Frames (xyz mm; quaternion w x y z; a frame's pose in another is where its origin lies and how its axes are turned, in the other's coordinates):
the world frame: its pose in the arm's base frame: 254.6 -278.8 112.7 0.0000 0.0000 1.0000 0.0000
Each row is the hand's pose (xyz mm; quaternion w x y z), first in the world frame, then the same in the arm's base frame.
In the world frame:
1: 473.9 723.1 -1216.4 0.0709 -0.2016 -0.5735 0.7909
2: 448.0 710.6 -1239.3 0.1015 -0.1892 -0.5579 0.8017
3: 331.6 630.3 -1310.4 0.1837 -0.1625 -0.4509 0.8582
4: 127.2 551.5 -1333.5 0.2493 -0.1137 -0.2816 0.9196
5: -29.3 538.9 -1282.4 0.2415 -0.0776 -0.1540 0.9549
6: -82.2 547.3 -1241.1 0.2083 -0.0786 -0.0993 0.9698
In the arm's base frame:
1: -219.3 444.3 1329.1 0.5735 0.7909 0.0709 0.2016
2: -193.4 431.8 1352.0 0.5579 0.8017 0.1015 0.1892
3: -77.0 351.5 1423.1 0.4509 0.8582 0.1837 0.1625
4: 127.4 272.7 1446.2 0.2816 0.9196 0.2493 0.1137
5: 283.9 260.1 1395.1 0.1540 0.9550 0.2415 0.0776
6: 336.8 268.5 1353.8 0.0993 0.9698 0.2083 0.0786

